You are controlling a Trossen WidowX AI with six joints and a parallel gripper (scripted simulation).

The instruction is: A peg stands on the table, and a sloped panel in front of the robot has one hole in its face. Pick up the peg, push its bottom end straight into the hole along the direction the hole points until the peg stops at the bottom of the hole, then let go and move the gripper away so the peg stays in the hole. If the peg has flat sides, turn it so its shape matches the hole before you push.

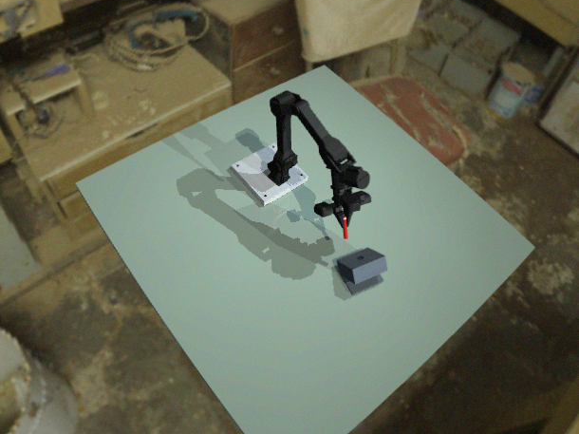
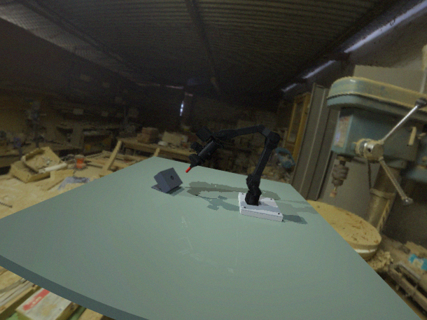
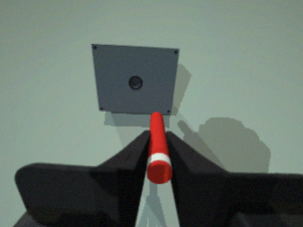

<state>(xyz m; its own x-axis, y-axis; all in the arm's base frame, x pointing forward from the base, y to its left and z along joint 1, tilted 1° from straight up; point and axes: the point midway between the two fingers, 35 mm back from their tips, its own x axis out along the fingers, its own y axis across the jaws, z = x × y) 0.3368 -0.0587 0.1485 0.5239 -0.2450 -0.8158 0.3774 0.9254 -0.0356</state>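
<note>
Right now the grey sloped panel is 110 mm ahead of my gripper tip, 10 mm to the right of it and 100 mm below it. The rest, counted from my gripper tip: red peg (10 mm behind, 10 mm above).
</note>
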